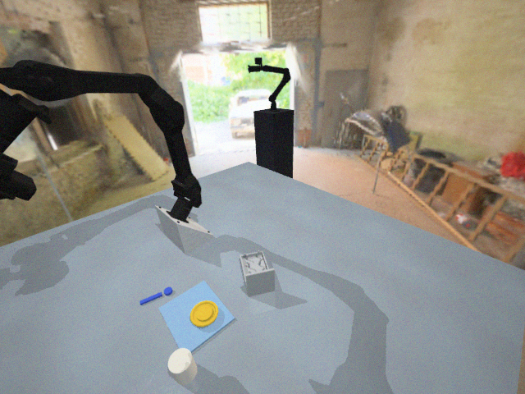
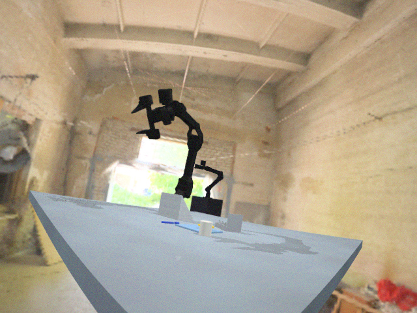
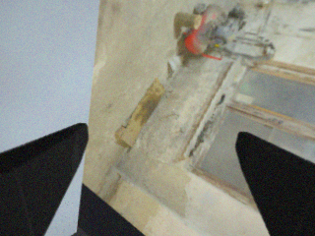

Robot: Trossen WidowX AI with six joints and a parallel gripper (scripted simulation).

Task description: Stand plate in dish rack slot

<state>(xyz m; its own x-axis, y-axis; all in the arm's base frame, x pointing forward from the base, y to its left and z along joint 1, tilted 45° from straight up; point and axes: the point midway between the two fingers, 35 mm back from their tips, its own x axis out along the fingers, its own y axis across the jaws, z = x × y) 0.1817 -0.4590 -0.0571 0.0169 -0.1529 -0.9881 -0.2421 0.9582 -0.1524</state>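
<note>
The yellow plate is 170 mm ahead of my gripper tip, 310 mm to the left of it and 360 mm below it. From my gripper tip the other things lie so: light blue mat 150 mm ahead, 300 mm to the left, 370 mm below; then blue spoon 30 mm ahead, 250 mm to the left, 370 mm below; then cream cup 250 mm ahead, 230 mm to the left, 350 mm below.
</note>
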